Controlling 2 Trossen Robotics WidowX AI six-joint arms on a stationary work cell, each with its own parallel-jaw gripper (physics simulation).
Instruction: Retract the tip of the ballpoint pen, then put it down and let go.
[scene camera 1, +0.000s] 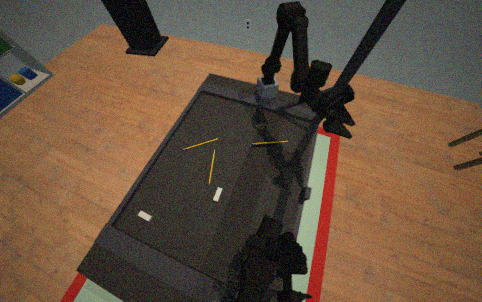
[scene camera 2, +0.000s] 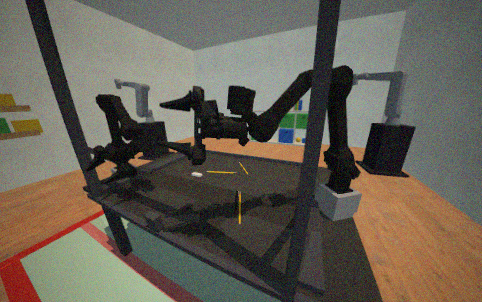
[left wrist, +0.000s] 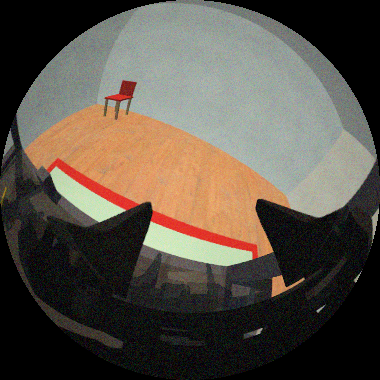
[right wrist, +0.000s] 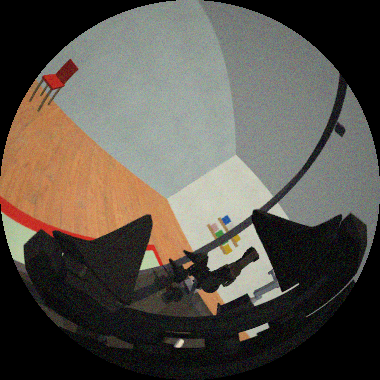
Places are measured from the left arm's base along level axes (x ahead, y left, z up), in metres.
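Pixels of known places: left gripper, fingertip midpoint: (scene camera 1: 308, 277) (scene camera 2: 94, 177) (left wrist: 205, 205) (right wrist: 176, 254); right gripper, fingertip midpoint: (scene camera 1: 352, 132) (scene camera 2: 158, 123) (right wrist: 203, 217); right arm's base, origin of the base link: (scene camera 1: 268, 80) (scene camera 2: 338, 188).
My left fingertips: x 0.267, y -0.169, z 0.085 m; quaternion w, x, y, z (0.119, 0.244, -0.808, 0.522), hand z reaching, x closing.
Note:
Ahead of a thing's pixels: the offset from my left fingertips to its top centre. Level surfaces: height alone.
Three thin yellow sticks lie on the dark table: one @[dx +0.273, dy +0.620, dz -0.137 m] (scene camera 1: 201, 144) (scene camera 2: 243, 168) at the far side, one @[dx +0.192, dy +0.498, dz -0.135 m] (scene camera 1: 212, 167) (scene camera 2: 221, 172) near a white block, and one @[dx +0.450, dy +0.302, dz -0.137 m] (scene camera 1: 272, 142) (scene camera 2: 239, 210) nearer the right arm's base with a dark strip along part of it. Which is the ballpoint pen, and its tip's state, I cannot tell. My left gripper (scene camera 1: 305, 279) (scene camera 2: 94, 175) (left wrist: 205, 205) is open and empty over the table's near edge, apart from the sticks. My right gripper (scene camera 1: 351, 129) (scene camera 2: 165, 125) (right wrist: 203, 217) is open and empty, raised high and away from them.
White blocks @[dx +0.092, dy +0.400, dz -0.132 m] (scene camera 1: 218, 194) @[dx -0.139, dy +0.631, dz -0.132 m] (scene camera 1: 144, 216) (scene camera 2: 197, 174) lie on the dark table @[dz -0.144 m] (scene camera 1: 165, 185). Upright frame posts (scene camera 2: 312, 150) (scene camera 2: 62, 95) stand at the table's edge. The right arm's grey base block (scene camera 1: 267, 88) (scene camera 2: 339, 202) stands at one end. A red chair (left wrist: 119, 97) (right wrist: 53, 81) stands far off.

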